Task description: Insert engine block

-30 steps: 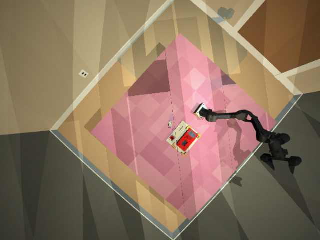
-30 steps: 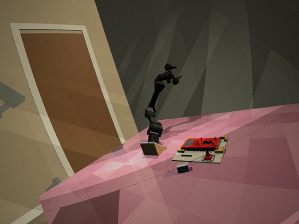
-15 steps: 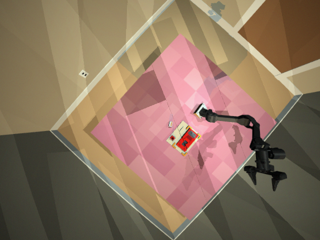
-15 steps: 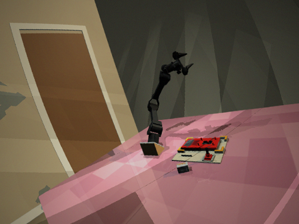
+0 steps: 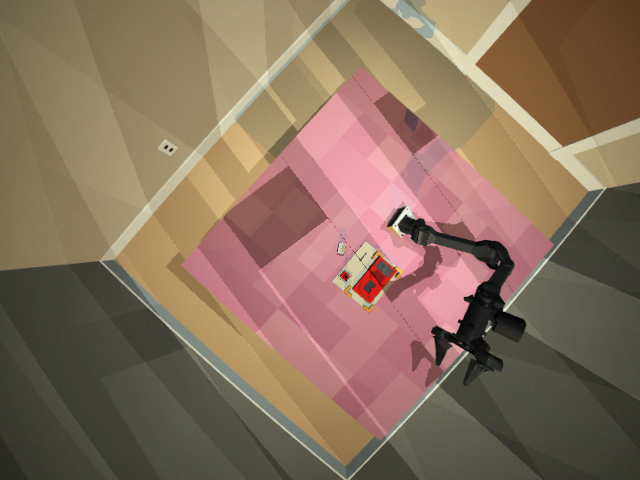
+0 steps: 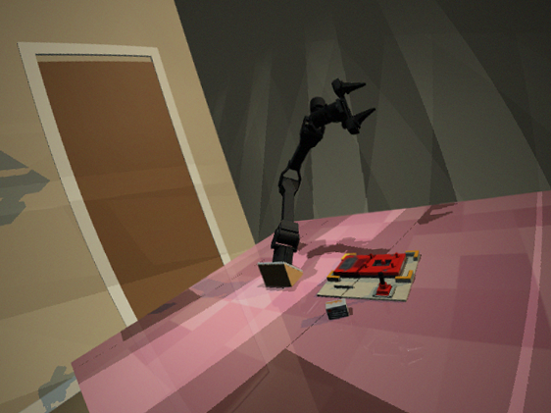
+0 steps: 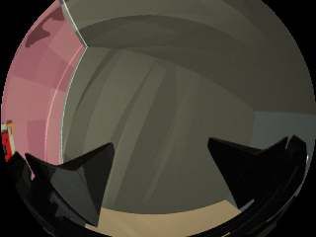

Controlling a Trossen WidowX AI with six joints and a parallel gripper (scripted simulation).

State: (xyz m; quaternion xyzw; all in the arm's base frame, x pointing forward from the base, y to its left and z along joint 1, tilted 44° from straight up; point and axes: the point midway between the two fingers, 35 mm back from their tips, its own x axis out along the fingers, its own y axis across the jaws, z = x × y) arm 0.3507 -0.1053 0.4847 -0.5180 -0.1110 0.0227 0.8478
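Right now my gripper tip is 490 mm above the engine block, 400 mm to the left of it and 80 mm past it. Also, from my gripper tip: cream base board 490 mm below, 210 mm to the right, 60 mm behind; dark upright peg 470 mm below, 310 mm to the right.
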